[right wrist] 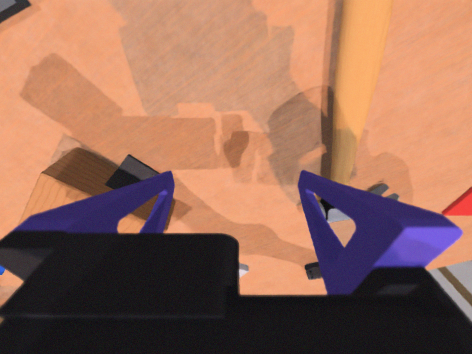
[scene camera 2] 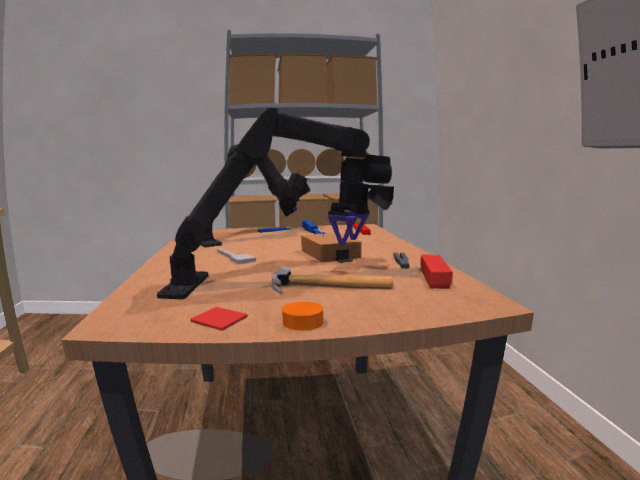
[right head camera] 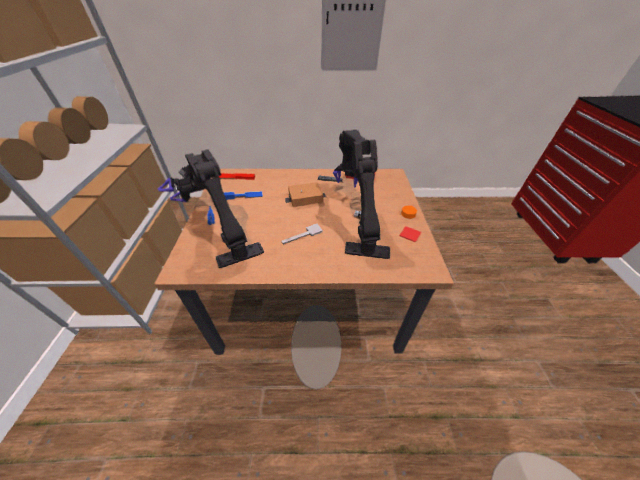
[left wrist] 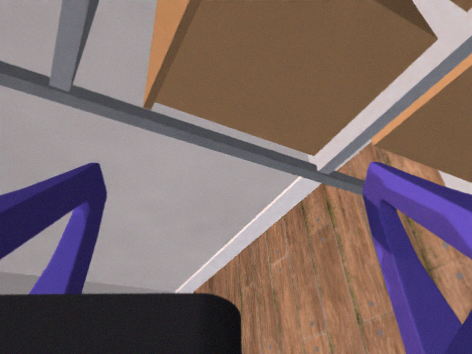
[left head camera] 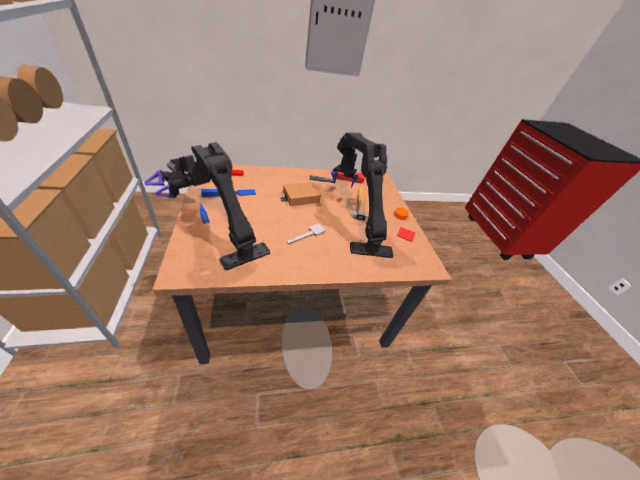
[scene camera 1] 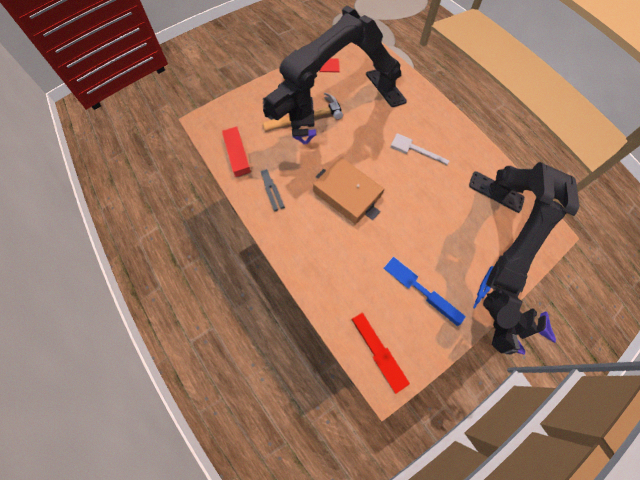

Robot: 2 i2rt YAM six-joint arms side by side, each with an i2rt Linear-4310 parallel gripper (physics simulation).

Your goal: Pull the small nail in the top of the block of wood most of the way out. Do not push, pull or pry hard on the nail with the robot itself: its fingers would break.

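Frame: origin at the left arm's base, x back, y left, z down, level; metres.
Seen in the pictures: left gripper, fingertip midpoint: [scene camera 2: 279,201] [right head camera: 164,194] [left wrist: 234,177] [left head camera: 149,188] [scene camera 1: 539,347]; right gripper, fingertip midpoint: [right wrist: 236,177] [scene camera 2: 347,242] [right head camera: 346,184] [left head camera: 342,185] [scene camera 1: 304,131]; left arm's base at its link origin: [scene camera 2: 205,242] [right head camera: 240,255] [left head camera: 245,256] [scene camera 1: 496,192]; right arm's base at its link origin: [scene camera 2: 184,285] [right head camera: 367,250] [left head camera: 371,250] [scene camera 1: 385,87].
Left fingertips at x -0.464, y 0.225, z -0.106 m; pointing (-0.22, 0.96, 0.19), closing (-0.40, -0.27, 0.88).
Pixels of each thing's top centre, then the offset from my left fingertips to it. "*": a spot on its surface instead.
- wooden block at its top centre: [right wrist: 79,247] [scene camera 1: 349,183] [scene camera 2: 330,234] [left head camera: 302,188] [right head camera: 305,188] dx +0.205, dy -0.667, dz +0.045 m
- small nail at a spot on its surface: [scene camera 1: 357,186] [scene camera 2: 323,236] [left head camera: 299,191] * dx +0.213, dy -0.643, dz +0.052 m
- claw hammer at its top centre: [right wrist: 375,136] [scene camera 2: 332,274] [scene camera 1: 300,109] [left head camera: 364,200] dx +0.413, dy -0.950, dz +0.074 m
- Dark pliers at its top centre: [scene camera 2: 401,257] [scene camera 1: 271,188] [right head camera: 330,177] [left head camera: 321,178] dx +0.105, dy -0.880, dz +0.092 m
- red box at its top centre: [scene camera 2: 435,262] [scene camera 1: 235,148] [left head camera: 350,173] dx +0.167, dy -1.053, dz +0.065 m
- grey spatula-shaped tool at its top centre: [scene camera 2: 232,252] [scene camera 1: 421,150] [left head camera: 305,233] [right head camera: 301,233] dx +0.470, dy -0.518, dz +0.093 m
- blue tool at its top centre: [scene camera 1: 427,289] [scene camera 2: 315,224] [left head camera: 229,188] [right head camera: 236,191] dx +0.027, dy -0.336, dz +0.069 m
- red tool at its top centre: [scene camera 1: 380,352] [scene camera 2: 361,225] [right head camera: 235,174] dx -0.180, dy -0.379, dz +0.087 m
- orange disc at its top centre: [scene camera 2: 302,308] [right head camera: 409,209] [left head camera: 402,211] dx +0.579, dy -1.082, dz +0.079 m
- red square at a spot on its surface: [scene camera 2: 219,317] * dx +0.704, dy -0.992, dz +0.100 m
The wooden block [left head camera: 305,195] [right head camera: 309,196] [scene camera 1: 343,188] [scene camera 2: 315,248] lies on the table. The small nail [left head camera: 298,191] [scene camera 1: 357,186] [scene camera 2: 323,235] shows as a tiny light dot in its top. The claw hammer [scene camera 1: 276,125] [scene camera 2: 336,280] [right wrist: 357,75] lies flat beyond the block's end, partly under the right arm in scene camera 1. My right gripper [left head camera: 343,183] [right head camera: 346,181] [scene camera 2: 347,239] [right wrist: 236,177] is open and empty, pointing down above the table between block and hammer. My left gripper [left head camera: 150,188] [right head camera: 165,193] [scene camera 1: 538,346] [left wrist: 234,177] is open and empty, past the table edge near the shelves.
Dark pliers [scene camera 1: 271,190] and a red box [scene camera 1: 236,151] [scene camera 2: 435,270] lie near the block. A grey spatula-shaped tool [scene camera 1: 421,151], blue tool [scene camera 1: 423,290], red tool [scene camera 1: 381,352], orange disc [scene camera 2: 302,315] and red square [scene camera 2: 219,317] lie around the table. Dark tabs show at the block's ends.
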